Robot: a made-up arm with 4 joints. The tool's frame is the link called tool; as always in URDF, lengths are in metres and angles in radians.
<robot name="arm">
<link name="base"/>
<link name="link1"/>
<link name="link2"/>
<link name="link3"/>
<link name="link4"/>
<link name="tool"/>
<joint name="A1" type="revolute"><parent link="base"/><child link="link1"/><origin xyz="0 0 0.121"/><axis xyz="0 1 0"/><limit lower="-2.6" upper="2.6" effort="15" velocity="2.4"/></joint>
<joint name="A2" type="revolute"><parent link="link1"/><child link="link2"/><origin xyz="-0.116 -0.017 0.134"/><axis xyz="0 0 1"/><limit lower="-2.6" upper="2.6" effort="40" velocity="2.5"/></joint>
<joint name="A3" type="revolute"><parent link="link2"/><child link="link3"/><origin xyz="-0.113 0.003 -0.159"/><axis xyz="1 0 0"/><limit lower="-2.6" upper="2.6" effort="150" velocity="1.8"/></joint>
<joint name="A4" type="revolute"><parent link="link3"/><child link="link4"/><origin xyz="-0.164 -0.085 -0.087"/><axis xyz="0 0 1"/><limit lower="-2.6" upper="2.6" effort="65" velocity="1.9"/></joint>
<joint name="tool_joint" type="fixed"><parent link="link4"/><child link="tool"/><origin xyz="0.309 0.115 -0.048"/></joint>
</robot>
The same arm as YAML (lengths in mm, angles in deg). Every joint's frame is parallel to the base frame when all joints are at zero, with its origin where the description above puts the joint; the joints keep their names.
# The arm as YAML. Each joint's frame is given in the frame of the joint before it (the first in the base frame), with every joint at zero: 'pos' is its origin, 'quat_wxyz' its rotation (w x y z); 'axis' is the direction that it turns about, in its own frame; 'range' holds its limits. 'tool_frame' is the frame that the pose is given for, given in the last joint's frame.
length_unit: mm
angle_unit: deg
joints:
  - joint: A1
    pos: [0.0, 0.0, 121.0]
    quat_wxyz: [1.0, 0.0, 0.0, 0.0]
    axis: "+y"
    range: [-148.97, 148.97]
  - joint: A2
    pos: [-116.0, -17.0, 134.0]
    quat_wxyz: [1.0, 0.0, 0.0, 0.0]
    axis: "+z"
    range: [-148.97, 148.97]
  - joint: A3
    pos: [-113.0, 3.0, -159.0]
    quat_wxyz: [1.0, 0.0, 0.0, 0.0]
    axis: "+x"
    range: [-148.97, 148.97]
  - joint: A4
    pos: [-164.0, -85.0, -87.0]
    quat_wxyz: [1.0, 0.0, 0.0, 0.0]
    axis: "+z"
    range: [-148.97, 148.97]
tool_frame:
  pos: [309.0, 115.0, -48.0]
  quat_wxyz: [1.0, 0.0, 0.0, 0.0]

